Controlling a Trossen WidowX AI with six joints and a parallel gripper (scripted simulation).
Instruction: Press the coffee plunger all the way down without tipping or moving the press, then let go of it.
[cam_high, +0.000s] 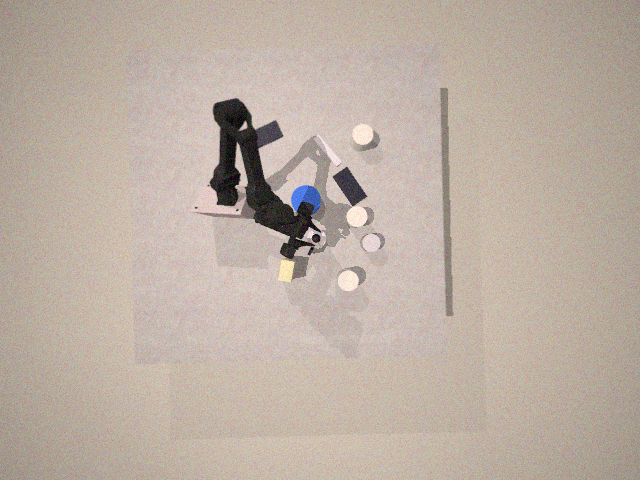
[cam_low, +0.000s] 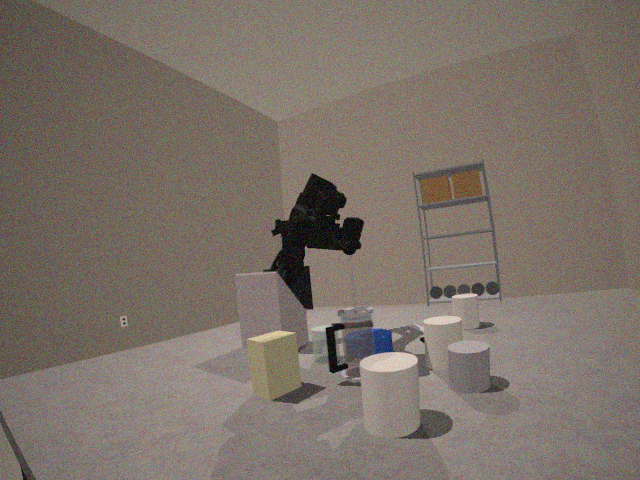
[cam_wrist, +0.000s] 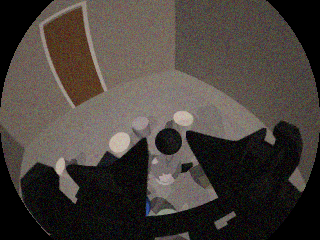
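The coffee press is 10 mm behind my gripper tip, 10 mm to the right of it and 130 mm below it. Also, from my gripper tip: blue cylinder: 60 mm behind, 150 mm to the left, 240 mm below; yellow box: 110 mm behind, 130 mm to the right, 210 mm below.
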